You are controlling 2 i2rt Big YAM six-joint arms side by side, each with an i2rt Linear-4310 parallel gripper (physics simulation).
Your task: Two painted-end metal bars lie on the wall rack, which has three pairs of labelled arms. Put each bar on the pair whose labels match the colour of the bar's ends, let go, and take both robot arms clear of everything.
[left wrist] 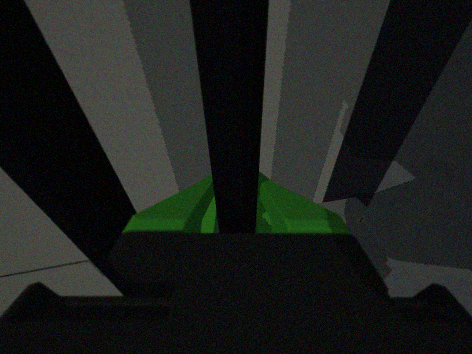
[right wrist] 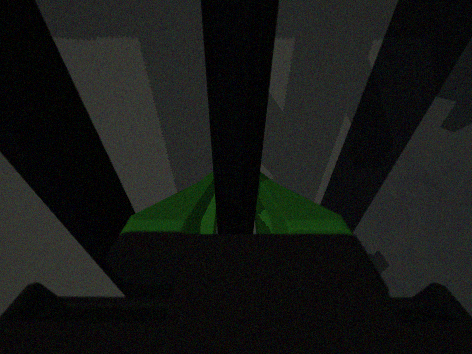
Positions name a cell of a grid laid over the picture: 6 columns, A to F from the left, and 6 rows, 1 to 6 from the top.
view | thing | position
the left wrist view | my left gripper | D3
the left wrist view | red-ended bar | C1
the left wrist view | blue-ended bar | A3
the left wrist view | grey rack part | E4
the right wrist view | my right gripper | D3
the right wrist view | red-ended bar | D1
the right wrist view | blue-ended bar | A3
